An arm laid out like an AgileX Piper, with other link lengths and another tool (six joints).
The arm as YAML. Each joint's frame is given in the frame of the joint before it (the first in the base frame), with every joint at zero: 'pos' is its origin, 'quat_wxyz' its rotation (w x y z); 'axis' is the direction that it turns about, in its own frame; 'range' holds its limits. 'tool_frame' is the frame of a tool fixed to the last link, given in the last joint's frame.
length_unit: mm
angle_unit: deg
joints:
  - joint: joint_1
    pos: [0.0, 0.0, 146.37]
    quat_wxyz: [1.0, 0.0, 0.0, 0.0]
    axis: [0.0, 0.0, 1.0]
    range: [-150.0, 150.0]
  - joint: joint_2
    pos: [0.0, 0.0, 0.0]
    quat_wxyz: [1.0, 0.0, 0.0, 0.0]
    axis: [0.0, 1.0, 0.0]
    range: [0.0, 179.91]
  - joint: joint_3
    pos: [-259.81, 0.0, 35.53]
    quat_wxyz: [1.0, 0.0, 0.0, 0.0]
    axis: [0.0, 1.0, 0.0]
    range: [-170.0, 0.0]
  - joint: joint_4
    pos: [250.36, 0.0, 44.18]
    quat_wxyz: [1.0, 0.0, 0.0, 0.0]
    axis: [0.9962, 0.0, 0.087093]
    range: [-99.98, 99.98]
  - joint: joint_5
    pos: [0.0, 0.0, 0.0]
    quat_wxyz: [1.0, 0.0, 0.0, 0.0]
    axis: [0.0, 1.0, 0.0]
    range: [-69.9, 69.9]
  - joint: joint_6
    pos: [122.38, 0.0, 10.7]
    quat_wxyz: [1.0, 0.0, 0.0, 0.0]
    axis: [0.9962, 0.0, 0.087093]
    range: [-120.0, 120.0]
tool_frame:
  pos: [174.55, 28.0, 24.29]
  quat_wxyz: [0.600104, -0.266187, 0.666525, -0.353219]
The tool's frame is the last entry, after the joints.
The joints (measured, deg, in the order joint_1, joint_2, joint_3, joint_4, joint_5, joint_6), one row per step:
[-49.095, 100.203, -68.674, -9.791, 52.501, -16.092]
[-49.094, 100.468, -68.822, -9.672, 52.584, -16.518]
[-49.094, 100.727, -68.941, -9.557, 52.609, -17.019]
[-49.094, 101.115, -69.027, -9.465, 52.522, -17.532]
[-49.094, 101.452, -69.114, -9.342, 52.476, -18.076]
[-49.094, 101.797, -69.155, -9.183, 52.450, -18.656]
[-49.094, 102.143, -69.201, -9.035, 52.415, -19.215]
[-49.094, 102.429, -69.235, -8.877, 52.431, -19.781]
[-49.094, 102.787, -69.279, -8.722, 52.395, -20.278]
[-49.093, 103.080, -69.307, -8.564, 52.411, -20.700]
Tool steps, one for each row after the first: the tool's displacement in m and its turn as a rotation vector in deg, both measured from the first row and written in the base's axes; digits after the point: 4 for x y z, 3 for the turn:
[0.0001, 0.0005, -0.0011, 0.205, 0.154, 0.349]
[0.0003, 0.0010, -0.0023, 0.383, 0.302, 0.781]
[0.0005, 0.0014, -0.0044, 0.593, 0.493, 1.252]
[0.0007, 0.0019, -0.0062, 0.809, 0.664, 1.732]
[0.0007, 0.0029, -0.0082, 1.101, 0.864, 2.228]
[0.0007, 0.0038, -0.0103, 1.378, 1.056, 2.711]
[0.0006, 0.0049, -0.0121, 1.661, 1.244, 3.188]
[0.0006, 0.0059, -0.0142, 1.955, 1.420, 3.606]
[0.0005, 0.0070, -0.0160, 2.252, 1.581, 3.944]

